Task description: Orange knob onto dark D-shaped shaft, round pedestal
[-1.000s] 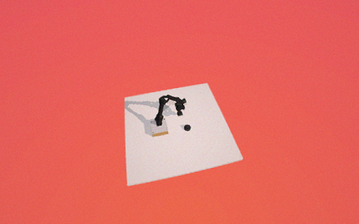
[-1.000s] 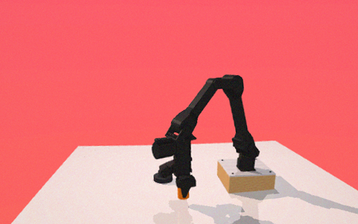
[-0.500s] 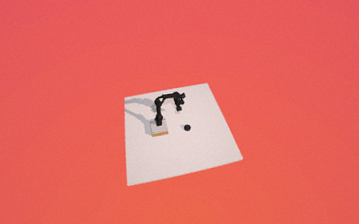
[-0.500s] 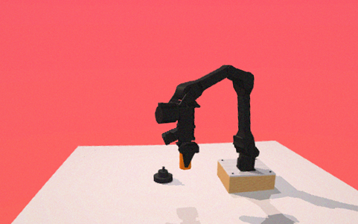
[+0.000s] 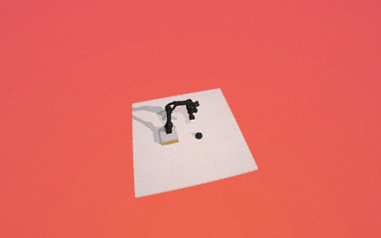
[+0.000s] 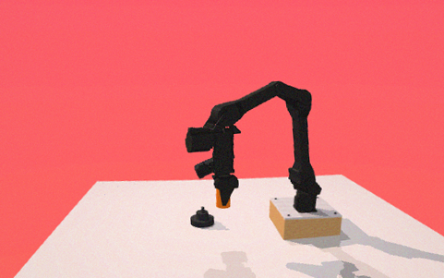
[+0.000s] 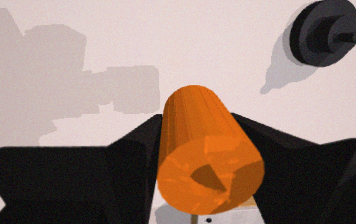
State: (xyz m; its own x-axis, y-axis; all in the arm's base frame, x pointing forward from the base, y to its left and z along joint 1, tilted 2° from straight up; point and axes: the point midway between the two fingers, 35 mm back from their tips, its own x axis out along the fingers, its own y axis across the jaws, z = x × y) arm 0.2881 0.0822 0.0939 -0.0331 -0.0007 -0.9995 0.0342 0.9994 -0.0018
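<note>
My gripper tip is now 50 mm short of the round pedestal, 190 mm to the left of it and 110 mm above it. Also, from my gripper tip: orange knob (20 mm above).
</note>
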